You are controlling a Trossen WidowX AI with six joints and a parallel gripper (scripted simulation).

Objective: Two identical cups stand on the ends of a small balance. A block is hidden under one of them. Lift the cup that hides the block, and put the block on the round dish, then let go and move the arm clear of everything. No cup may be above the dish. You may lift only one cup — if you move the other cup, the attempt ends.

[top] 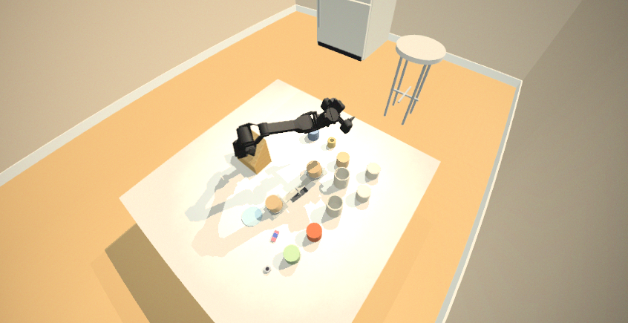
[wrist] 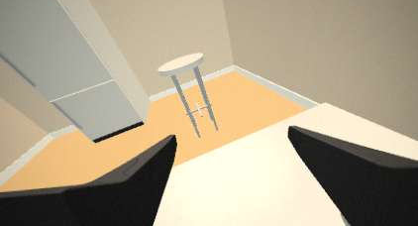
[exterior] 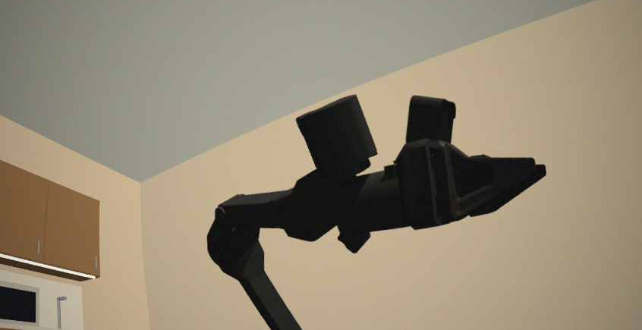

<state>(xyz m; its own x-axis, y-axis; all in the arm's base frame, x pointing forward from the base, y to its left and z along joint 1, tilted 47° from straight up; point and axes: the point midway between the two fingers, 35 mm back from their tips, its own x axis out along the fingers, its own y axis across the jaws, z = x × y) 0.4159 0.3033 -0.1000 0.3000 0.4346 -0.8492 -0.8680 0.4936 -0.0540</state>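
The pale green block lies 13 cm behind my gripper tip, 48 cm to the right of it and 29 cm below it. Round my gripper tip: green cylinder 8 cm ahead, 64 cm to the right, 30 cm below; pale blue round dish 21 cm behind, 58 cm to the right, 33 cm below.
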